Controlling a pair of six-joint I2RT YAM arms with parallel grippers.
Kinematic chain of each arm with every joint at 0, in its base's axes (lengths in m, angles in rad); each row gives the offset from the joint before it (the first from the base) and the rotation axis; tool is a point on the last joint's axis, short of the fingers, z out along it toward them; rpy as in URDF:
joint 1: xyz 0 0 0.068 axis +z
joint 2: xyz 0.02 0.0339 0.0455 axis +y
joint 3: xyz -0.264 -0.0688 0 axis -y
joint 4: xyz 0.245 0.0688 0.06 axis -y
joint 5: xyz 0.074 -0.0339 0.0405 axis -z
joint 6: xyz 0.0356 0 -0.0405 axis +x
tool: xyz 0 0 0 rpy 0 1.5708 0
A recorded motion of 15 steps. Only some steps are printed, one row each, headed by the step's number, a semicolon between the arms.
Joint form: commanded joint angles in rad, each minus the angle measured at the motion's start. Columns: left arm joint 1, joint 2, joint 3, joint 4, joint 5, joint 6; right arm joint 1, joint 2, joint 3, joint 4, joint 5, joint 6.
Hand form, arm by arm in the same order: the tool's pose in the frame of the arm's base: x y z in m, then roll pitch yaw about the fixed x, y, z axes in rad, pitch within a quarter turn. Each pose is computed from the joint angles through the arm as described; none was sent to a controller.
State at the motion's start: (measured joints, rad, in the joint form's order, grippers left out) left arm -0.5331 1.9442 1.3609 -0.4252 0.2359 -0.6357; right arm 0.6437 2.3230 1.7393 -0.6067 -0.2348 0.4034
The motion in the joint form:
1: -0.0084 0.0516 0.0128 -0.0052 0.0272 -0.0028; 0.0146 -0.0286 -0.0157 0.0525 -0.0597 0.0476
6: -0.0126 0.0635 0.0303 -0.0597 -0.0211 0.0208; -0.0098 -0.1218 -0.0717 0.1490 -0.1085 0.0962
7: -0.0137 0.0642 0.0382 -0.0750 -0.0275 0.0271; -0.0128 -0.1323 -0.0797 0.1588 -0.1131 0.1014
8: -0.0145 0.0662 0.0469 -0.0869 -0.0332 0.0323; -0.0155 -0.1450 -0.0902 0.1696 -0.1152 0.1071
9: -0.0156 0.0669 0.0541 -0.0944 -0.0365 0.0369; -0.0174 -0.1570 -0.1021 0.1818 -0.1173 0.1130
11: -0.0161 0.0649 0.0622 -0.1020 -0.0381 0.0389; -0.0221 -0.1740 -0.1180 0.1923 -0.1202 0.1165
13: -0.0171 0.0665 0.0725 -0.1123 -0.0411 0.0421; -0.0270 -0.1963 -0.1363 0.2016 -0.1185 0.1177
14: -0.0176 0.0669 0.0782 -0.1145 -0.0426 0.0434; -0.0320 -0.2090 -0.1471 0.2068 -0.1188 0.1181
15: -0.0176 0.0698 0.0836 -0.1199 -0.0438 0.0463; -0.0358 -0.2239 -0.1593 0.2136 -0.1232 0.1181
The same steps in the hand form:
1: 0.3522 -0.2227 0.1659 -2.6248 0.2663 -3.0440; 0.3733 0.3018 0.1320 2.6854 0.2775 -2.9319
6: 0.3512 -0.2221 0.1630 -2.6960 0.2628 -3.0641; 0.3764 0.2916 0.1638 2.5675 0.3530 -3.0092
7: 0.3511 -0.2224 0.1642 -2.7072 0.2623 -3.0707; 0.3764 0.2900 0.1668 2.5560 0.3591 -3.0178
8: 0.3516 -0.2228 0.1652 -2.7159 0.2631 -3.0758; 0.3759 0.2882 0.1701 2.5458 0.3664 -3.0273
9: 0.3520 -0.2234 0.1666 -2.7201 0.2659 -3.0806; 0.3752 0.2866 0.1727 2.5358 0.3729 -3.0362
11: 0.3524 -0.2239 0.1693 -2.7204 0.2696 -3.0822; 0.3743 0.2834 0.1762 2.5262 0.3798 -3.0454
13: 0.3531 -0.2247 0.1711 -2.7244 0.2711 -3.0858; 0.3729 0.2794 0.1812 2.5199 0.3913 -3.0546
14: 0.3537 -0.2252 0.1725 -2.7241 0.2750 -3.0867; 0.3725 0.2764 0.1838 2.5156 0.3970 -3.0613
15: 0.3543 -0.2255 0.1726 -2.7274 0.2744 -3.0896; 0.3715 0.2737 0.1872 2.5071 0.4035 -3.0658

